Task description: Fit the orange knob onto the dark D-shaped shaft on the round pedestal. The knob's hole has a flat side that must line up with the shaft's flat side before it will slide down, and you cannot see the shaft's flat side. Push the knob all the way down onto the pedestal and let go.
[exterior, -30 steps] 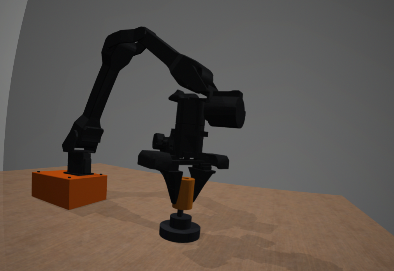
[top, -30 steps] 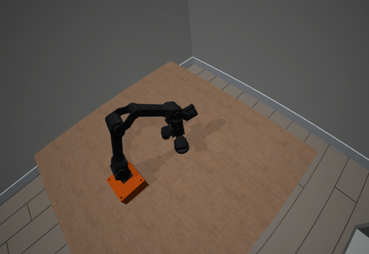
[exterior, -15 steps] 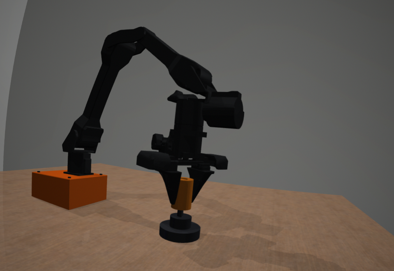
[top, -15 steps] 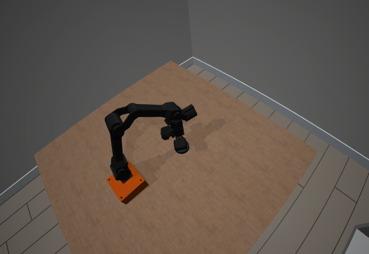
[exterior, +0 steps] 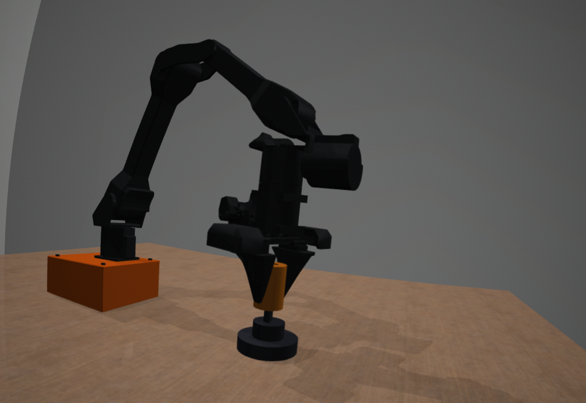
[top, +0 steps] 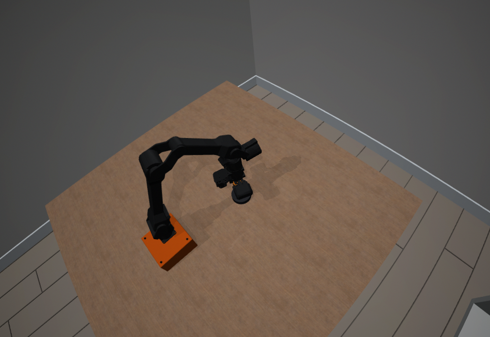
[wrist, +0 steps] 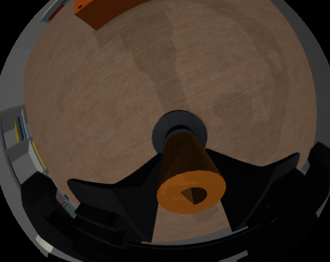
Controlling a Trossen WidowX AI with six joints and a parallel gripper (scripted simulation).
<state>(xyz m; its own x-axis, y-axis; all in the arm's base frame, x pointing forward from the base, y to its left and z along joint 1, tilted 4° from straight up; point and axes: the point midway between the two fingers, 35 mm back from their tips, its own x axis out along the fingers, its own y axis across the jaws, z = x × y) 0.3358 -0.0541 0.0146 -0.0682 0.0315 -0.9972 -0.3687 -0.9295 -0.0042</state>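
Right now the orange knob is 2 cm above my gripper tip. Also, from my gripper tip: pedestal: 4 cm below.
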